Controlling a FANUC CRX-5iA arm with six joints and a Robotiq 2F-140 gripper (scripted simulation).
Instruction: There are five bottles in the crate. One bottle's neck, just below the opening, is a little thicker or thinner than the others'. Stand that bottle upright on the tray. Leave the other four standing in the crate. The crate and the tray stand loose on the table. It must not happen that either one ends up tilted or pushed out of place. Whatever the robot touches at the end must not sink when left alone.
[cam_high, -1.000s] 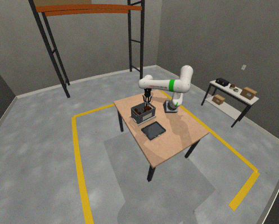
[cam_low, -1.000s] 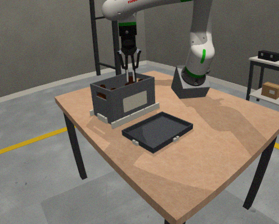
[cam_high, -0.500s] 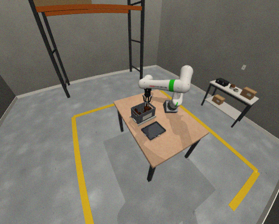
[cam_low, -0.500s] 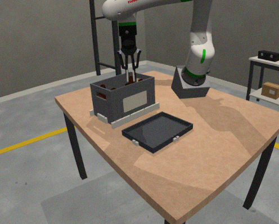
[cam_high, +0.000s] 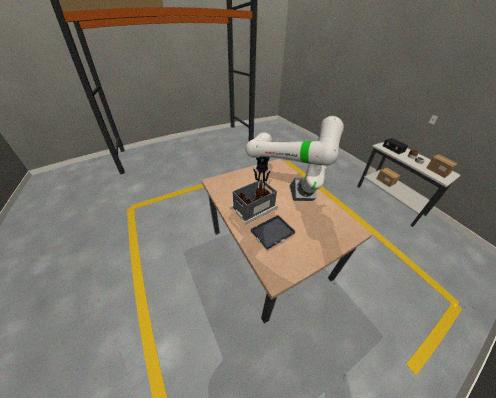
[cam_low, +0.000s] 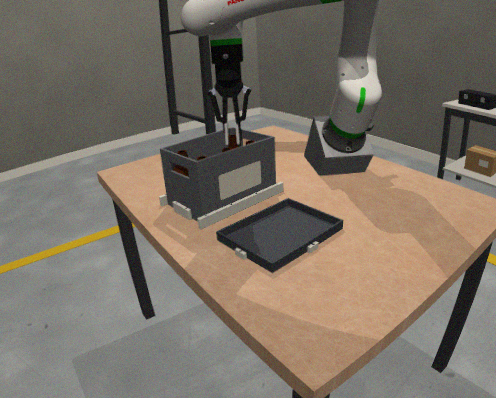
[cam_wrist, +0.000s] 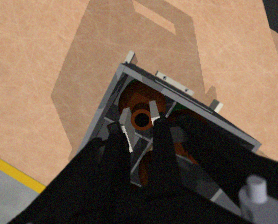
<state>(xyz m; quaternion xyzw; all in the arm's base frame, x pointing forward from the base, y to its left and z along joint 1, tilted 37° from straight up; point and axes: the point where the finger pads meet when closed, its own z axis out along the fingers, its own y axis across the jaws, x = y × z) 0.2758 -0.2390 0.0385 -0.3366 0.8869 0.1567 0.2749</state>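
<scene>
Right now my hand is 90 mm above the bottle. Round my hand: dark tray 110 mm ahead, 320 mm to the left, 160 mm below; dark grey crate 90 mm ahead, 50 mm to the left, 90 mm below.
</scene>
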